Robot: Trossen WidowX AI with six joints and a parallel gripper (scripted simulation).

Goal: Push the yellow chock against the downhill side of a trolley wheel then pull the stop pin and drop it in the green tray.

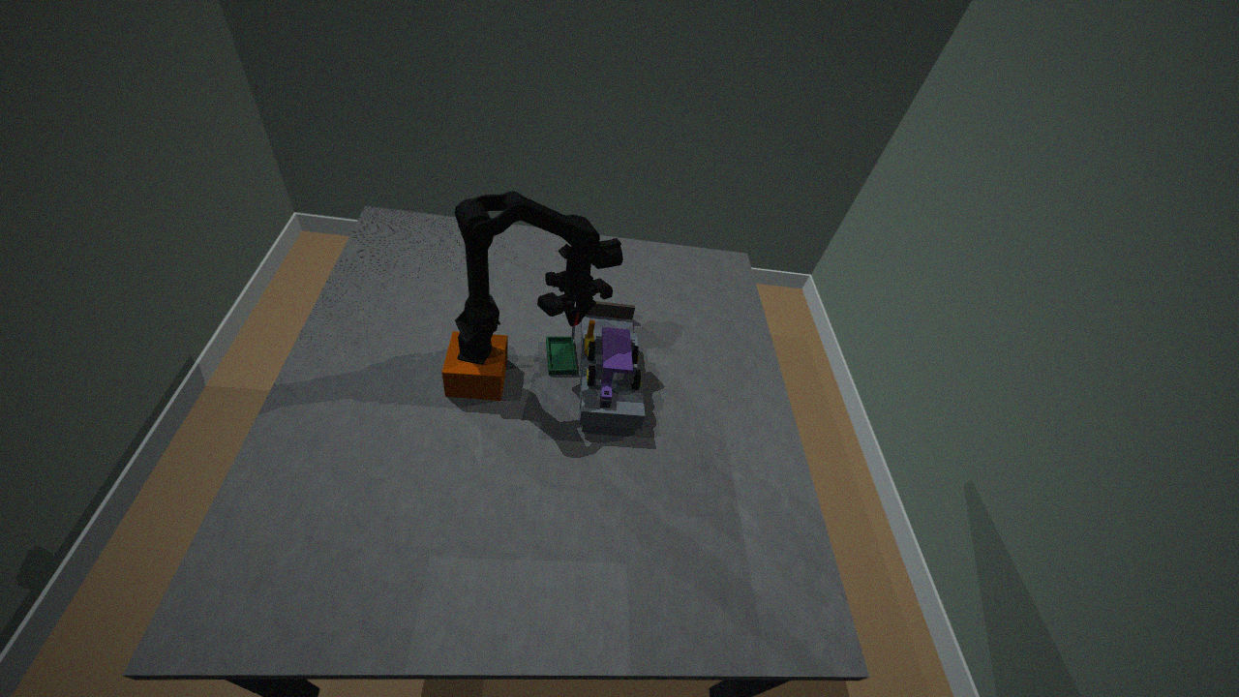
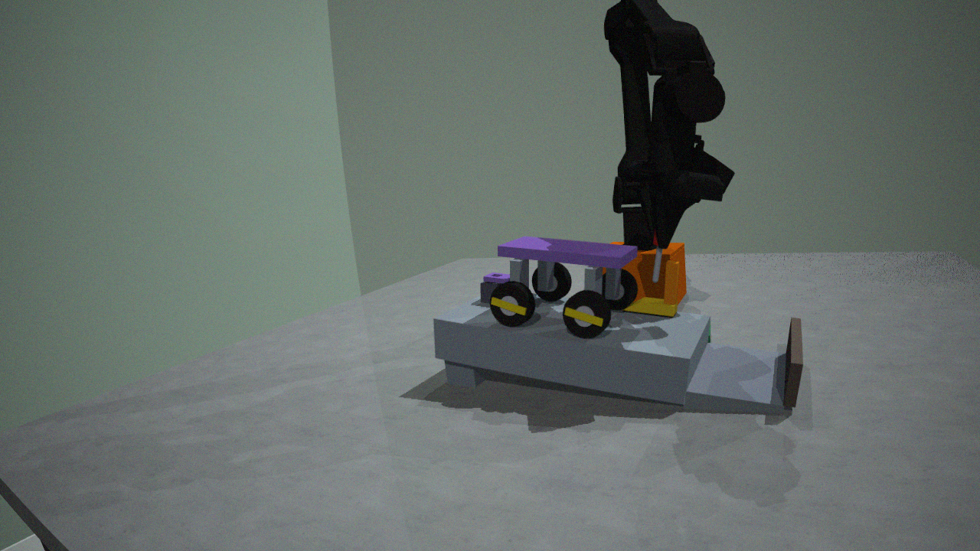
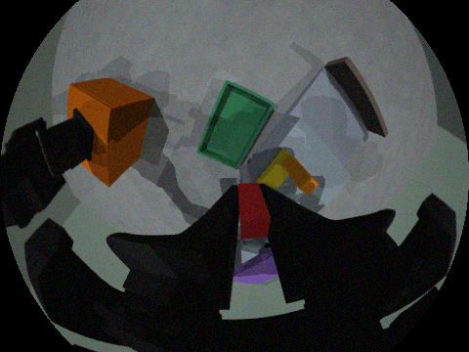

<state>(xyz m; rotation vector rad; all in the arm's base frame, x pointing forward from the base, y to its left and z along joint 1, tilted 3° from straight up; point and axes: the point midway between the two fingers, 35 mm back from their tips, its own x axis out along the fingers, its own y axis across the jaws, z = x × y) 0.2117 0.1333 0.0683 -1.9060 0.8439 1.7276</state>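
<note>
My gripper tip is now right at the red-headed stop pin. Also, from my gripper tip: trolley: 120 mm ahead, 70 mm to the right, 20 mm below; green tray: 140 mm below, 20 mm behind; yellow chock: 50 mm below, 50 mm ahead, 10 mm to the left.
</note>
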